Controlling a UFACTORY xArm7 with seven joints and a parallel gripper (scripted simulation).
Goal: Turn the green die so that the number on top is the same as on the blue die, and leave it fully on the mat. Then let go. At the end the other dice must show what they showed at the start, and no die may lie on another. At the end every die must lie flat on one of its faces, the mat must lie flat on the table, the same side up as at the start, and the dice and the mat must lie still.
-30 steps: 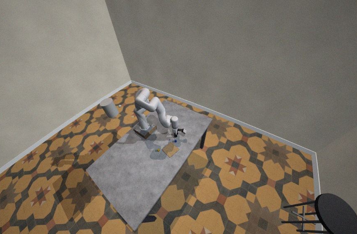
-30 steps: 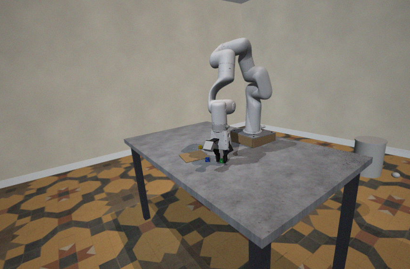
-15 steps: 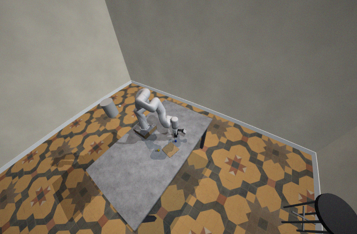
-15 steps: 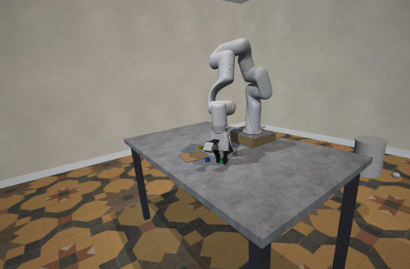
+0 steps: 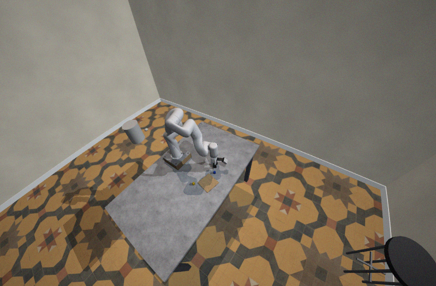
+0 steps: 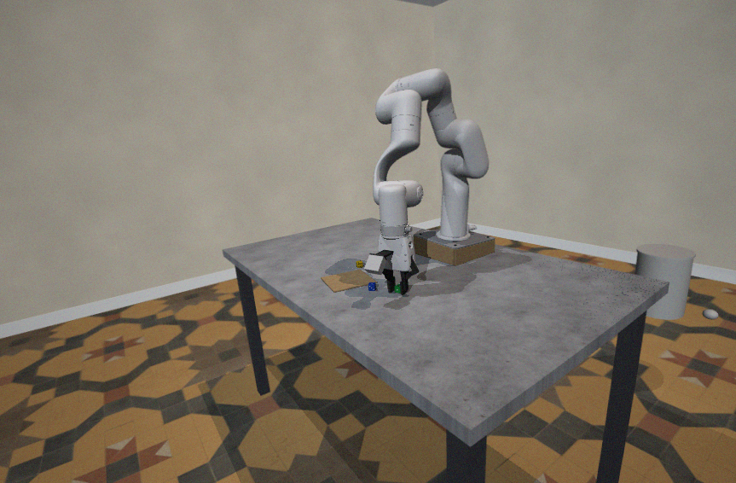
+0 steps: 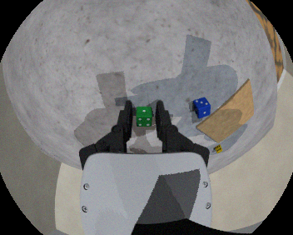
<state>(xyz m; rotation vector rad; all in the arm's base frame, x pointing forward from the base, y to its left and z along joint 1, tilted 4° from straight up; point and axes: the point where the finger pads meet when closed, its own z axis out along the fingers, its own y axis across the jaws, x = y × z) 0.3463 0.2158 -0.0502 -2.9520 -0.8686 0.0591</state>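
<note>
Now: the green die 1 cm behind my hand and 1 cm below it. The rest, counted from my hand: yellow die 28 cm to the right, 1 cm below; tan mat 9 cm ahead, 17 cm to the right, 2 cm below; blue die 5 cm ahead, 6 cm to the right, 1 cm below.
</note>
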